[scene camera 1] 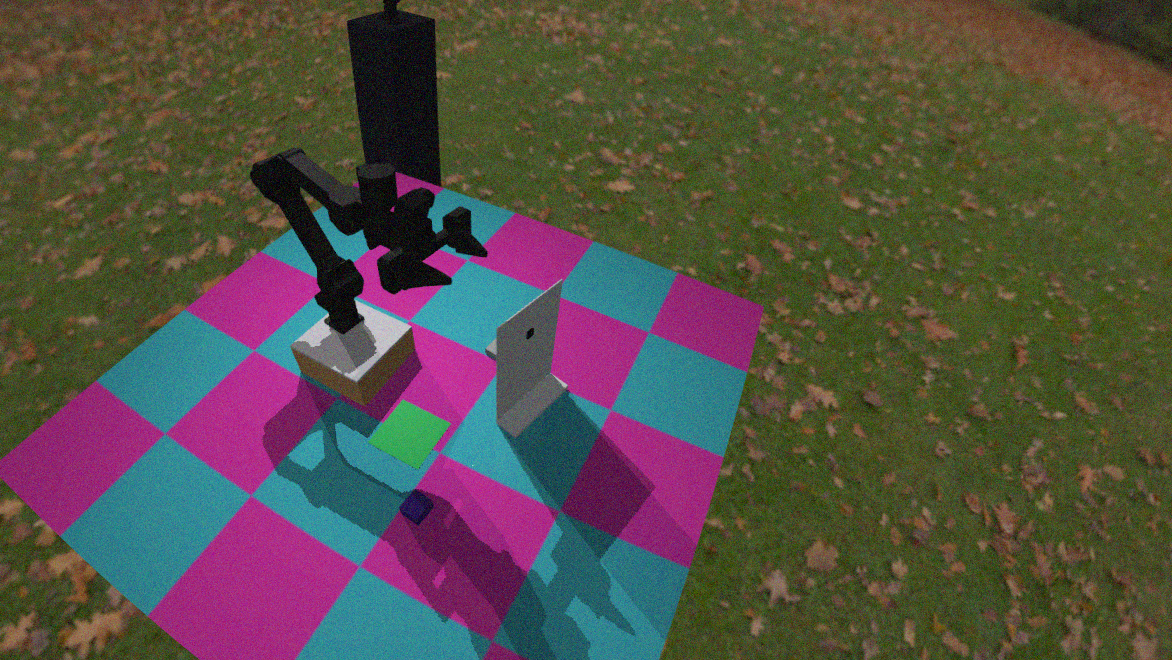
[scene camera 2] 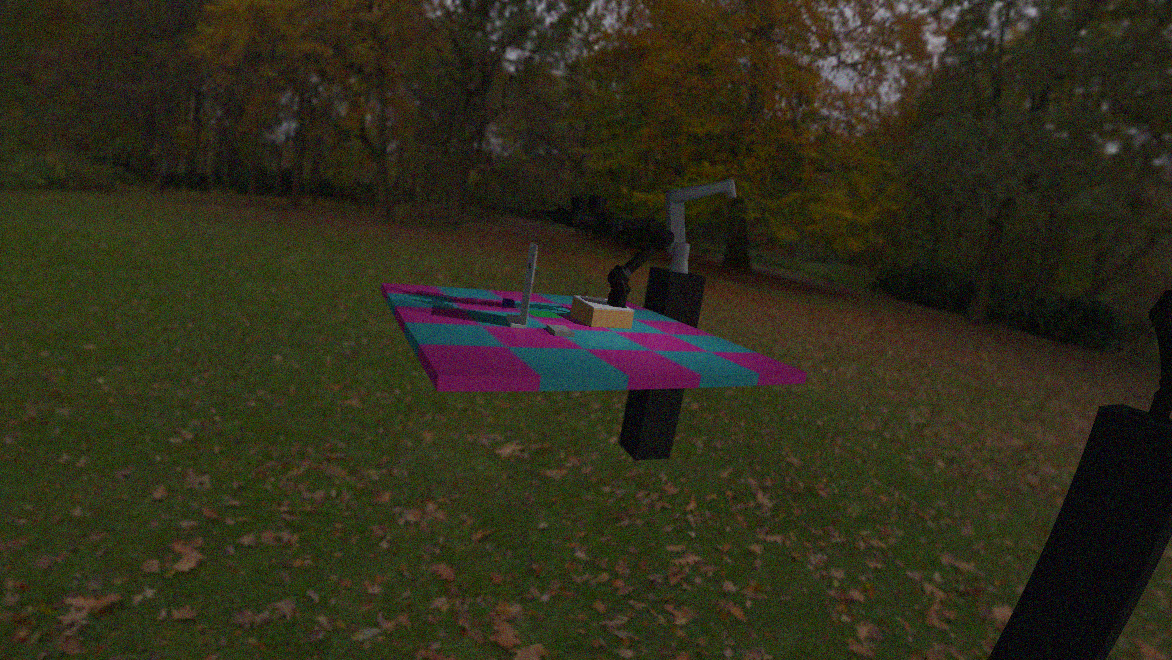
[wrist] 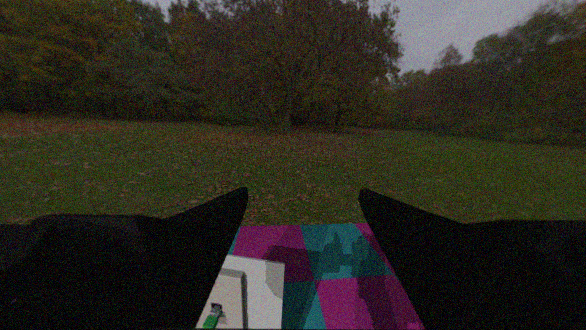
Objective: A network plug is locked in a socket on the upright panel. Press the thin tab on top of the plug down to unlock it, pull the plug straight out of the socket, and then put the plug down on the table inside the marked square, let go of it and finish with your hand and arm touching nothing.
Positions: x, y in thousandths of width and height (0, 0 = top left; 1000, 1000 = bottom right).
My gripper (scene camera 1: 401, 405) is open, holding nothing. I also see a block (scene camera 1: 355, 769), an upright panel (scene camera 1: 448, 587) and a green marked square (scene camera 1: 349, 658).
My gripper is seen too in scene camera 2 (scene camera 2: 465, 323) and in the wrist view (wrist: 518, 586). The upright panel also shows in the wrist view (wrist: 419, 868). The wrist view misses the block: it is out of frame.
